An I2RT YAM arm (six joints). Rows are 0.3 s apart.
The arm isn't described. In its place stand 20 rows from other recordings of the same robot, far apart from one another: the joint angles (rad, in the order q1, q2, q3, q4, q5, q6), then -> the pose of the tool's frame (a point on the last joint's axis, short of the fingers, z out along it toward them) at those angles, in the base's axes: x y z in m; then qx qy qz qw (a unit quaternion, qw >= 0).
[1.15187, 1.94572, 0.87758, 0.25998, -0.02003, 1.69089] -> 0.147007 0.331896 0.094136 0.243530 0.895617 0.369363 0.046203
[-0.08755, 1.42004, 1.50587, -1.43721, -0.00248, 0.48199] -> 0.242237 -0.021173 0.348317 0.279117 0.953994 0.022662 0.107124
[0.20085, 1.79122, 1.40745, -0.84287, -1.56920, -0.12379] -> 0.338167 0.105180 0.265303 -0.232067 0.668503 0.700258 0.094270
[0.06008, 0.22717, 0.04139, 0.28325, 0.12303, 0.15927] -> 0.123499 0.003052 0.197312 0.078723 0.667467 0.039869 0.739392
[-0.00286, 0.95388, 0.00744, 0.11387, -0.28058, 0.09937] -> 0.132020 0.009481 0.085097 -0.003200 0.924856 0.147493 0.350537
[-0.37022, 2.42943, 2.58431, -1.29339, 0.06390, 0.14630] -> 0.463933 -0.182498 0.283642 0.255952 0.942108 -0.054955 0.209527
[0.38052, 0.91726, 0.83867, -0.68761, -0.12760, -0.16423] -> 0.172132 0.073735 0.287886 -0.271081 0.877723 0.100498 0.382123
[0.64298, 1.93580, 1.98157, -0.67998, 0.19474, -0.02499] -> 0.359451 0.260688 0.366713 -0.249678 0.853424 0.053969 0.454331
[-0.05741, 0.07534, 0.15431, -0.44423, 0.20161, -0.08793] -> 0.097376 -0.012737 0.173622 0.044539 0.820363 -0.123634 0.556539
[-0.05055, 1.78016, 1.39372, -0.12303, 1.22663, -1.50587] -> 0.397299 -0.053655 0.293024 0.251573 -0.720411 0.644073 0.053749
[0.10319, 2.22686, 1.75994, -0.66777, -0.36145, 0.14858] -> 0.468340 0.061157 0.168732 -0.017079 0.961055 0.200816 0.189089
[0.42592, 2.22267, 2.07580, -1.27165, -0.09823, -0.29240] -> 0.406445 0.188235 0.238706 -0.353543 0.931042 0.053912 0.072538
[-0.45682, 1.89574, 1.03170, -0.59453, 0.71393, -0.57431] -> 0.277181 -0.162208 0.116062 0.035360 -0.935024 0.329440 0.126290
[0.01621, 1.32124, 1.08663, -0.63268, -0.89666, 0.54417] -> 0.268794 0.032174 0.297349 0.076568 0.855656 0.476915 0.185856
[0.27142, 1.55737, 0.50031, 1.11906, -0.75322, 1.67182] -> 0.271784 0.100910 0.199784 0.205436 0.659694 0.701619 0.174157
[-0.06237, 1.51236, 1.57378, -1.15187, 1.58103, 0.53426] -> 0.276700 -0.052947 0.386674 0.362417 0.603421 -0.632073 0.324071
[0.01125, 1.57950, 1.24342, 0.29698, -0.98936, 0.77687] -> 0.366500 0.033876 0.349679 -0.068292 0.711387 0.550195 0.431915
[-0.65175, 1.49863, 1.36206, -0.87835, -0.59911, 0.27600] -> 0.255784 -0.169904 0.315068 0.338677 0.857932 0.229814 0.310542
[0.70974, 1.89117, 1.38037, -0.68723, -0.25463, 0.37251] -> 0.286719 0.258136 0.195632 -0.186771 0.956956 0.201625 0.093275
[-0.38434, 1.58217, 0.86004, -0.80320, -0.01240, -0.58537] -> 0.233309 -0.093887 0.151084 -0.100458 0.994662 -0.005110 0.023000
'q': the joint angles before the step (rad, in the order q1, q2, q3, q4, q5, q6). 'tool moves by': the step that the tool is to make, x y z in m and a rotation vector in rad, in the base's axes. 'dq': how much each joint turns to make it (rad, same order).
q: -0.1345 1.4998 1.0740 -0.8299 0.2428 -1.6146
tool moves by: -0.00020 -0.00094 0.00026 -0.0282 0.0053 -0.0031
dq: 0.0000 0.0000 0.0000 0.0000 0.0282 -0.0061
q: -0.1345 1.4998 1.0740 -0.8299 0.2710 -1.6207
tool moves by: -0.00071 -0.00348 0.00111 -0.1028 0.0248 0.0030
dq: -0.0007 -0.0001 0.0000 0.0012 0.0989 -0.0381
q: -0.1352 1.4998 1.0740 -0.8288 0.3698 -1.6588
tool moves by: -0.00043 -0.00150 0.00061 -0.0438 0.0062 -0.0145
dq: 0.0000 0.0000 0.0000 -0.0003 0.0465 0.0000
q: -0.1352 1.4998 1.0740 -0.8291 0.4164 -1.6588
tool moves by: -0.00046 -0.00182 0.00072 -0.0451 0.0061 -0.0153
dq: -0.0012 0.0000 0.0000 0.0003 0.0476 -0.0008
